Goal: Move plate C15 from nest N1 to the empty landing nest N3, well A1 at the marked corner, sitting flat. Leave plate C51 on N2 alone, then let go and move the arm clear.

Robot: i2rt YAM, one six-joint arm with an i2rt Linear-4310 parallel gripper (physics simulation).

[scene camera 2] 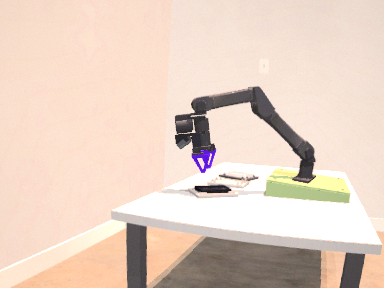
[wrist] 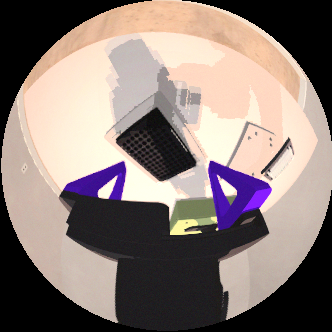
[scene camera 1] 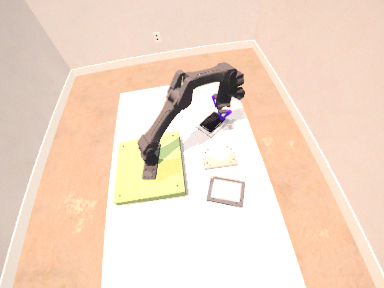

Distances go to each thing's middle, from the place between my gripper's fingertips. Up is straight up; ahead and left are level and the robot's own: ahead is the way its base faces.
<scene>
Now: hand 40 mm past the black gridded plate [wrist: 151, 141] and 70 mm above it.
</scene>
